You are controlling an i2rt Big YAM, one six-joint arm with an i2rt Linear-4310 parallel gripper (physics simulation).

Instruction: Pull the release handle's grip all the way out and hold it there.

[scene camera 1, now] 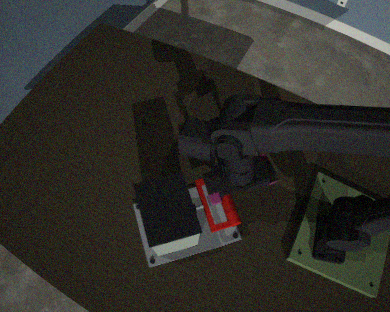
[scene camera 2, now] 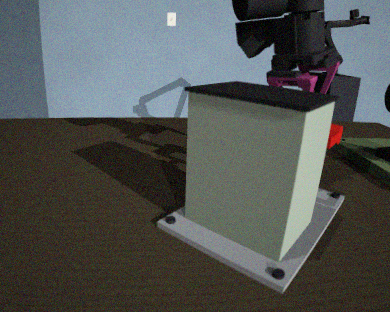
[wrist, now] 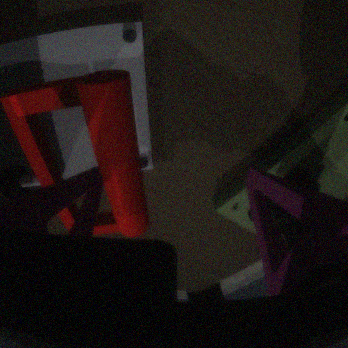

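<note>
The release handle's red grip (scene camera 1: pixel 230 210) (scene camera 2: pixel 336 136) (wrist: pixel 112 145) is a rectangular loop with a thick outer bar, standing out from one side of a pale housing with a black top (scene camera 1: pixel 167 215) (scene camera 2: pixel 240 160). The housing stands on a grey base plate (scene camera 1: pixel 212 240) (scene camera 2: pixel 225 247) (wrist: pixel 90 45). My gripper (scene camera 1: pixel 243 190) (wrist: pixel 173 174) is open with magenta fingers and holds nothing. In the wrist view its left finger overlaps the loop's opening and its right finger is well to the right of the thick bar. Contact with the grip cannot be made out. In scene camera 2 the housing hides most of the grip.
A green plate (scene camera 1: pixel 310 235) (scene camera 2: pixel 365 150) (wrist: pixel 240 212) bearing a dark mount lies to the right of the housing in scene camera 1. The dark arm reaches in from the right above the table (scene camera 1: pixel 65 150) (scene camera 2: pixel 100 250). The tall housing stands close beside the grip.
</note>
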